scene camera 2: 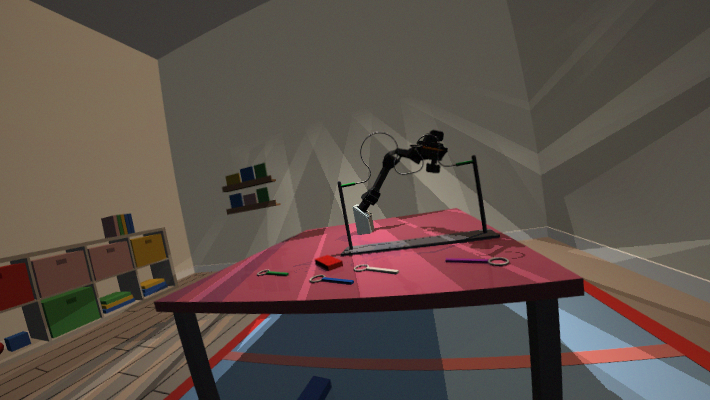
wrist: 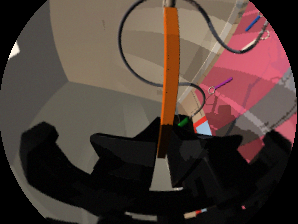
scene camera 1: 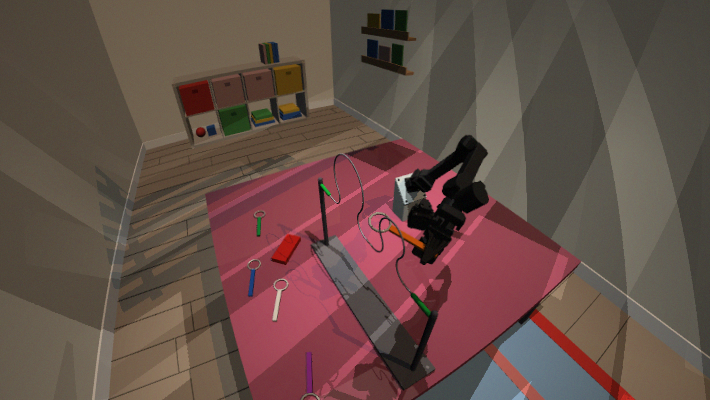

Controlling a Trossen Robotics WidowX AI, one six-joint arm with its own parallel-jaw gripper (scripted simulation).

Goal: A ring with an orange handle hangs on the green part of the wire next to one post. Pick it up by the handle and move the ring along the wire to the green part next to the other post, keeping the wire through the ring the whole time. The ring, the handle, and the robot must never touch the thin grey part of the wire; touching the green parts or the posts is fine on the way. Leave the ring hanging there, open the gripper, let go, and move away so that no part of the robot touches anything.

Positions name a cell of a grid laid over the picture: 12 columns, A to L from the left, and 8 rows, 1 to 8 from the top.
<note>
In view: the gripper (scene camera 1: H6).
The gripper also shows in the wrist view (wrist: G5).
</note>
